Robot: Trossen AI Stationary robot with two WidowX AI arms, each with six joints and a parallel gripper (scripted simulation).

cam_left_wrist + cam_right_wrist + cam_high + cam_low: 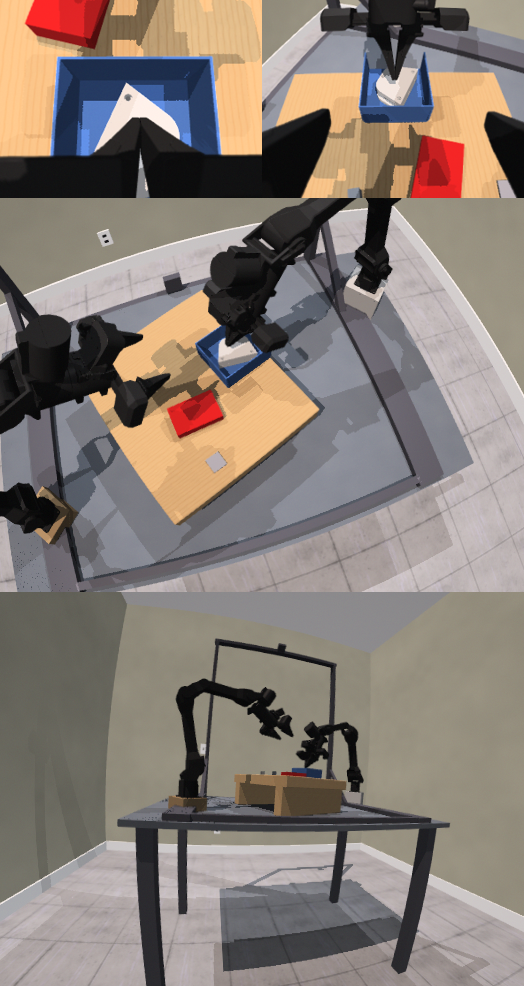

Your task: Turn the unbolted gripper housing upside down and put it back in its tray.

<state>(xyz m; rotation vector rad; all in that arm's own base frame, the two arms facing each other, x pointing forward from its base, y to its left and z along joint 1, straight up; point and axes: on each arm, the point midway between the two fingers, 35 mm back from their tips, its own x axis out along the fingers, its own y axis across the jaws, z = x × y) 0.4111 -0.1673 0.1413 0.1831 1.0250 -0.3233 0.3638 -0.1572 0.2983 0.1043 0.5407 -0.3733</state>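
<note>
My left gripper is now 20 mm to the left of the blue tray and 70 mm above it. The rest, counted from my left hand: red block: 60 mm ahead, 140 mm to the right, 80 mm below; then wooden platform: 10 mm ahead, 130 mm to the right, 140 mm below.
</note>
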